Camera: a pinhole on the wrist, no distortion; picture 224 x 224 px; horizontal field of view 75.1 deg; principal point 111.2 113.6 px. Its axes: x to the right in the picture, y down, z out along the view. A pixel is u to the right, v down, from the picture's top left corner.
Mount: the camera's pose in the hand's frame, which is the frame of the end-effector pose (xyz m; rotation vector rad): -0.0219 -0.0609 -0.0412 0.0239 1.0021 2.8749
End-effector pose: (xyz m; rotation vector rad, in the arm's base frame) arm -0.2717 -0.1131 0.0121 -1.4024 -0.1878 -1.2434
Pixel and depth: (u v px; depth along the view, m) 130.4 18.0 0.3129
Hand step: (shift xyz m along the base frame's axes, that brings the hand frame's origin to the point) 0.2440 -0.0110 -0.1874
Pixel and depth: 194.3 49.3 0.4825
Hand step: 0.3154 0.1674 -0.4034
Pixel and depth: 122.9 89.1 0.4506
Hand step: 0.3357 0.1433 -0.1278
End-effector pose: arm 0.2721 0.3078 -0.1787 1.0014 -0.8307 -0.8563
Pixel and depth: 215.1 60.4 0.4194
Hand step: -0.2126 0.2904 0.3289
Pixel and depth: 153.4 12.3 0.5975
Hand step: -0.0642 0.2480 0.6332
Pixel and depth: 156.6 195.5 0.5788
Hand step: -0.6115 -0.0183 0.2104
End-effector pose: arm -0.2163 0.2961 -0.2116 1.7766 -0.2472 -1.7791
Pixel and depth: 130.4 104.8 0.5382
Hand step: -0.2630 -0.3100 0.2465
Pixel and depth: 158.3 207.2 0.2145
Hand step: -0.2177 0.0130 0.0808
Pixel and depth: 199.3 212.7 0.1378
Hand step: -0.1383 0.0543 0.0787
